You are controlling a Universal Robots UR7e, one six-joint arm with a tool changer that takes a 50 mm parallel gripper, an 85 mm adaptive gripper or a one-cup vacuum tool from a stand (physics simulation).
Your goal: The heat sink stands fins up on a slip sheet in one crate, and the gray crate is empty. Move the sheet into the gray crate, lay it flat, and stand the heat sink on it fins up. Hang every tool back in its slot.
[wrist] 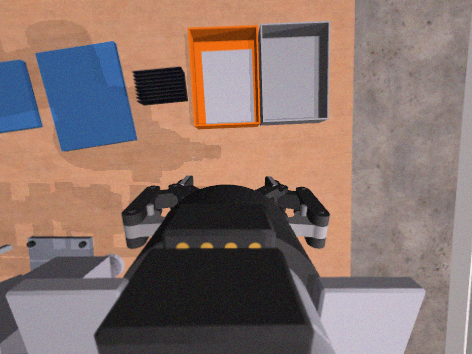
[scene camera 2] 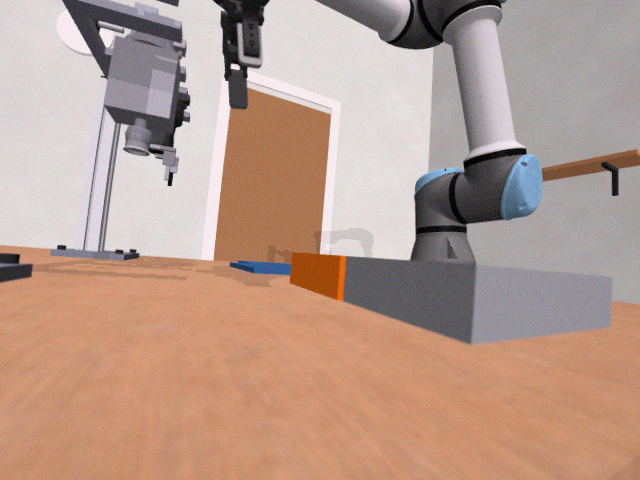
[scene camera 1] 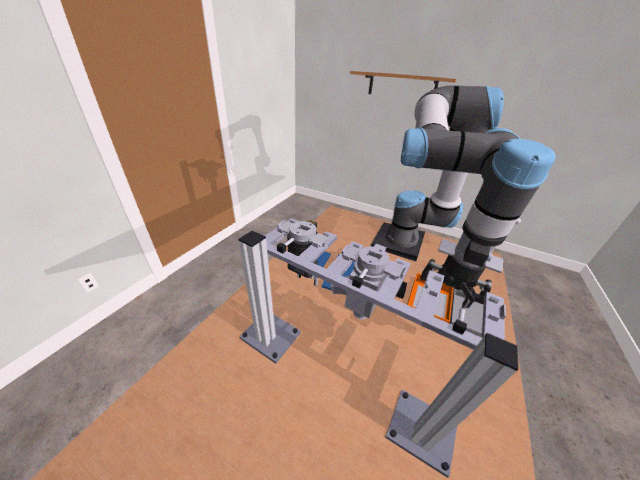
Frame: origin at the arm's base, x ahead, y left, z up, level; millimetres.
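Seen in the pictures: arm's base, origin of the base link: point(scene camera 1: 401, 238).
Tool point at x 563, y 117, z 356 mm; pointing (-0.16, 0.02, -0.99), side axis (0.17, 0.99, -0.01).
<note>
Pixels of each thing's top centre, then the offset from my tool point to it.
- heat sink, middle of its top: point(wrist: 158, 84) point(scene camera 1: 393, 283) dx -232, dy -116, dz -358 mm
- white slip sheet, middle of its top: point(wrist: 228, 89) point(scene camera 1: 429, 304) dx -209, dy +26, dz -383 mm
- orange crate, middle of its top: point(scene camera 2: 376, 259) point(wrist: 225, 77) point(scene camera 1: 432, 294) dx -219, dy +22, dz -345 mm
- gray crate, middle of its top: point(scene camera 2: 474, 266) point(wrist: 295, 72) point(scene camera 1: 474, 309) dx -205, dy +163, dz -345 mm
The heat sink point(wrist: 160, 86), a black finned block, sits on the table left of the orange crate, its fins facing up. The white slip sheet point(wrist: 227, 87) lies flat inside the orange crate point(wrist: 198, 90) point(scene camera 2: 316, 274). The gray crate point(wrist: 323, 75) point(scene camera 2: 413, 297) stands against the orange crate's right side and is empty. The arm carries the adaptive two-finger gripper point(wrist: 229, 181) point(scene camera 2: 238, 95). It is open and empty, with its fingers spread, high above the table and on the near side of the crates in the wrist view.
The tool stand has upright posts point(scene camera 1: 263, 294) point(scene camera 1: 465, 395) and a raised beam under the arm's tool. Two other tools point(scene camera 1: 302, 232) point(scene camera 1: 373, 263) hang in its slots. Two blue flat blocks point(wrist: 85, 95) point(wrist: 17, 95) lie left of the heat sink. The arm's base point(scene camera 1: 403, 235) stands behind the stand.
</note>
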